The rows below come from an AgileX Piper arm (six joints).
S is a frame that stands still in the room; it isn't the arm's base.
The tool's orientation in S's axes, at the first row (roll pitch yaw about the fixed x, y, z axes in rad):
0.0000 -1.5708 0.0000
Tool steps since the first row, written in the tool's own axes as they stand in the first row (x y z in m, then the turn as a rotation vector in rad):
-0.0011 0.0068 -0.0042 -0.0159 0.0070 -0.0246
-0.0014 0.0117 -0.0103 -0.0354 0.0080 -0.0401
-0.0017 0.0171 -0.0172 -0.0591 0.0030 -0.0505
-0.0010 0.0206 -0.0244 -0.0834 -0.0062 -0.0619
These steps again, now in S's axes. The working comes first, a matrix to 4 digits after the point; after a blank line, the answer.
The tool's axes in the first row as the columns of a matrix, in S's axes (used below as rounded here):
0.0000 0.0000 -1.0000
0.0000 1.0000 0.0000
1.0000 0.0000 0.0000

0.0042 0.0068 -0.0011 0.0246 0.0070 -0.0159
0.0103 0.0117 -0.0014 0.0401 0.0080 -0.0354
0.0172 0.0171 -0.0017 0.0505 0.0030 -0.0591
0.0244 0.0206 -0.0010 0.0619 -0.0062 -0.0834

